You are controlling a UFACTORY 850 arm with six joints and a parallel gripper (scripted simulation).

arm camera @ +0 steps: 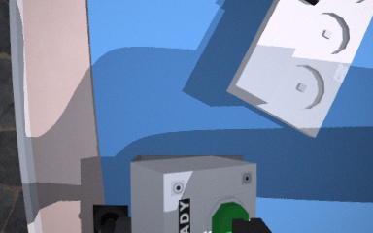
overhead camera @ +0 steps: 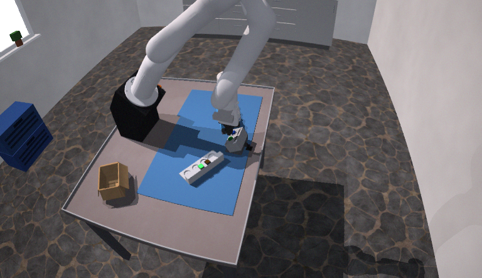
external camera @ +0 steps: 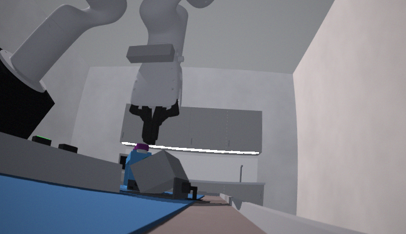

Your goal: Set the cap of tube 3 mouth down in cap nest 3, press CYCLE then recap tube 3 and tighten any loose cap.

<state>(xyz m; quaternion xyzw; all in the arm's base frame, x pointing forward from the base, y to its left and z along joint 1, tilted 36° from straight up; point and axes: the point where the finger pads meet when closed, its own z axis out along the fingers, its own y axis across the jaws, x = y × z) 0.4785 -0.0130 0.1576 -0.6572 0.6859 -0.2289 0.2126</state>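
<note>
My gripper is now 5 cm above the green key. Also, from my hand: grey key housing: 7 cm below, 2 cm to the left, 2 cm ahead; blue key: 5 cm below, 4 cm to the left; magenta cap: 19 cm to the left, 9 cm behind, 1 cm below.
</note>
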